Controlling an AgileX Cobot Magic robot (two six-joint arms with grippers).
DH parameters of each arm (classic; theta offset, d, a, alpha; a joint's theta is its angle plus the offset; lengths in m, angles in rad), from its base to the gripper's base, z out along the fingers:
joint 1: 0 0.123 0 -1.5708
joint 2: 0.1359 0 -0.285 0
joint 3: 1.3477 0 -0.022 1.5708
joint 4: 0 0.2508 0 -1.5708
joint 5: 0 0 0.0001 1.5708
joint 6: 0 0.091 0 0
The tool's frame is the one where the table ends.
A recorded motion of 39 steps. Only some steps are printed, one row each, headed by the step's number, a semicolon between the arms.
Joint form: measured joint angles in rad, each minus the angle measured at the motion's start. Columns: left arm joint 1, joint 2, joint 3, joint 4, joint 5, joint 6; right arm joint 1, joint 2, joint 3, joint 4, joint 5, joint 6.
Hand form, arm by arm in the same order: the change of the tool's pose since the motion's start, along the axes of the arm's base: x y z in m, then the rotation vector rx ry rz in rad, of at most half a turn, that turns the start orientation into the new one. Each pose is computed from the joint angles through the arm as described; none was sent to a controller.
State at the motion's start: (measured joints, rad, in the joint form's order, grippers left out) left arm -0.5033 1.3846 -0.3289 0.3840 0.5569 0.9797; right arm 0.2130 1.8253 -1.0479 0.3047 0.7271 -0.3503
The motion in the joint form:
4: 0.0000 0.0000 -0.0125 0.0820 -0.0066 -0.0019; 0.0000 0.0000 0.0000 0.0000 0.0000 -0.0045
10: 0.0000 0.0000 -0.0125 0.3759 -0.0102 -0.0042; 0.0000 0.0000 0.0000 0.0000 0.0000 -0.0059
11: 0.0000 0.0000 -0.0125 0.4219 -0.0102 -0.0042; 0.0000 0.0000 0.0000 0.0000 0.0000 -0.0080
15: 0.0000 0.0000 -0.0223 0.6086 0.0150 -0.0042; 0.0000 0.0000 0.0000 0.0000 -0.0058 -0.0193
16: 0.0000 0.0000 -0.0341 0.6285 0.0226 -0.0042; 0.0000 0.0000 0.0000 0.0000 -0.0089 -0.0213
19: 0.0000 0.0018 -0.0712 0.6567 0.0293 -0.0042; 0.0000 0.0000 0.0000 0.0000 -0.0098 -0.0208
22: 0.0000 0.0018 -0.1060 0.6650 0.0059 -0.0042; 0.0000 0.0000 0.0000 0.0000 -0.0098 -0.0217
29: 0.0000 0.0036 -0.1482 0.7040 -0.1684 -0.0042; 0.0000 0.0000 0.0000 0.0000 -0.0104 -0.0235
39: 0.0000 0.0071 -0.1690 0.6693 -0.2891 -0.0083; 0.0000 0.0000 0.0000 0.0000 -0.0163 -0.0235
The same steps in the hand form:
4: 0.0064 0.0003 0.0031 0.0298 -0.0380 -0.0670; 0.0000 0.0000 0.0000 -0.0006 -0.0010 0.0043
10: 0.0178 0.0069 0.0077 0.1731 -0.1206 -0.3076; 0.0000 0.0000 0.0000 -0.0007 -0.0014 0.0057
11: 0.0196 0.0076 0.0086 0.1960 -0.1331 -0.3455; 0.0000 0.0000 0.0000 -0.0010 -0.0019 0.0077
15: 0.0289 0.0106 0.0147 0.3079 -0.1824 -0.4881; 0.0005 0.0000 0.0001 -0.0024 -0.0101 0.0173
16: 0.0324 0.0099 0.0176 0.3214 -0.1962 -0.4993; 0.0008 0.0000 0.0001 -0.0027 -0.0136 0.0185
19: 0.0419 0.0060 0.0254 0.3332 -0.2358 -0.5124; 0.0009 0.0000 0.0001 -0.0026 -0.0143 0.0178
22: 0.0505 -0.0003 0.0324 0.3098 -0.2817 -0.5216; 0.0009 0.0000 0.0001 -0.0027 -0.0146 0.0187
29: 0.0637 -0.0207 0.0414 0.1761 -0.4020 -0.6182; 0.0009 0.0000 0.0001 -0.0029 -0.0156 0.0202
39: 0.0683 -0.0342 0.0458 0.0514 -0.4613 -0.6328; 0.0015 0.0000 0.0002 -0.0029 -0.0213 0.0189

